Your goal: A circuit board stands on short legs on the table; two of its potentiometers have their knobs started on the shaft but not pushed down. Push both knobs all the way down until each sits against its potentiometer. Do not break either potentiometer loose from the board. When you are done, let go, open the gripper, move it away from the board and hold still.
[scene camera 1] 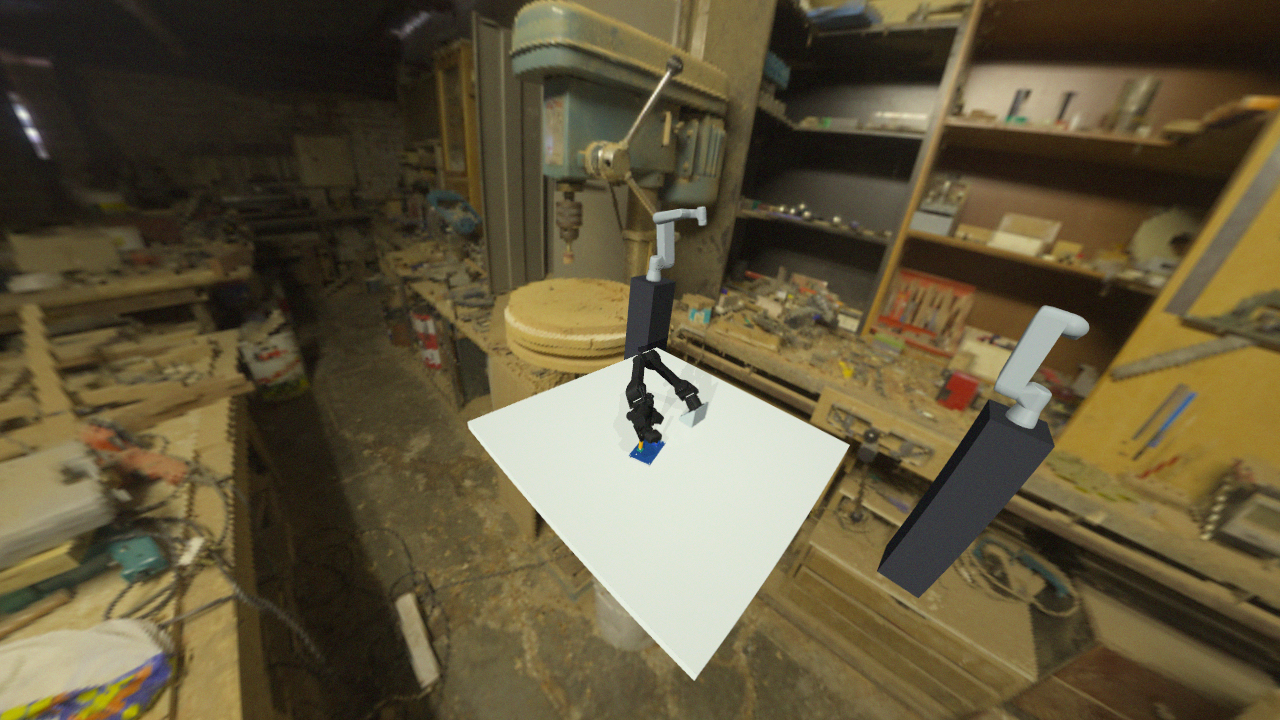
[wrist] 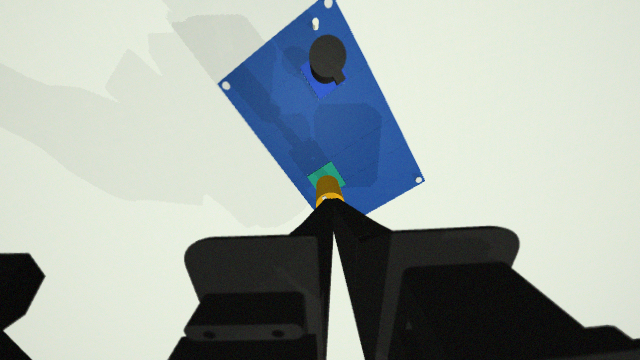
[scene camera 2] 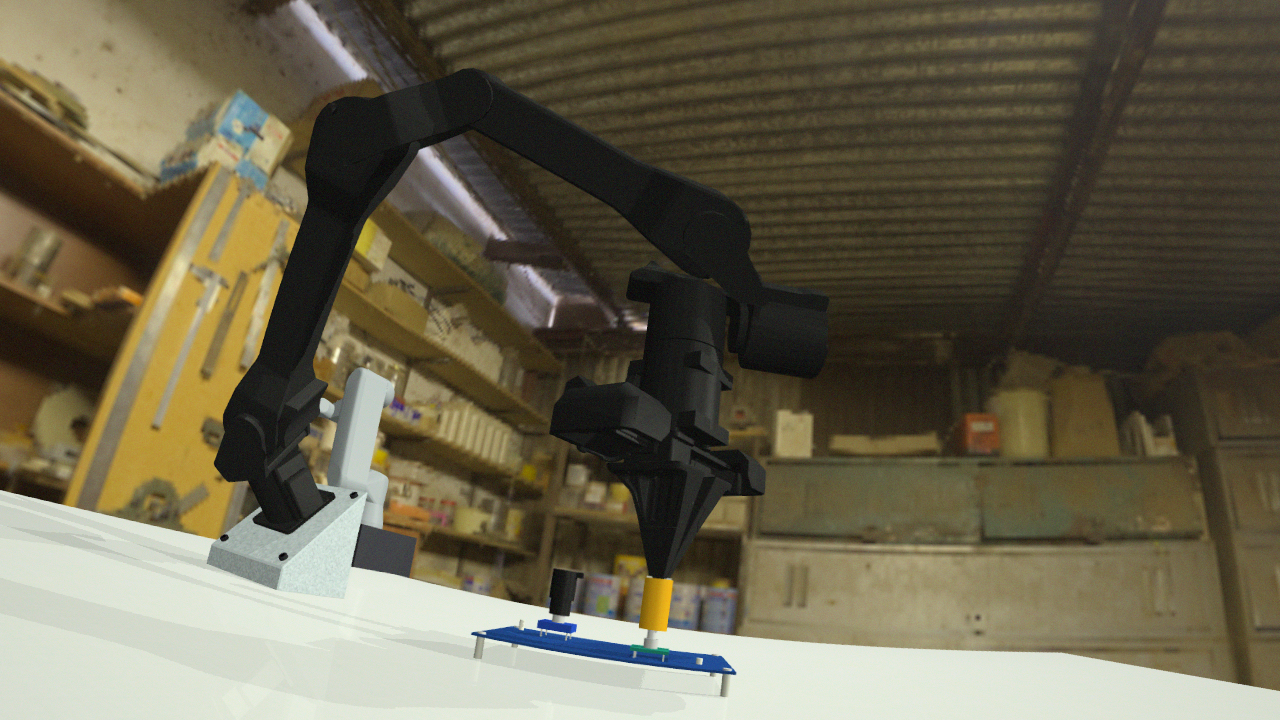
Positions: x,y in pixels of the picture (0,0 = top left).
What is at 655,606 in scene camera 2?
A yellow knob.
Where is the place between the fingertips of the gripper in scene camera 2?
659,579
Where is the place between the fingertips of the gripper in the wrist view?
At 331,205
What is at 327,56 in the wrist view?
A black knob.
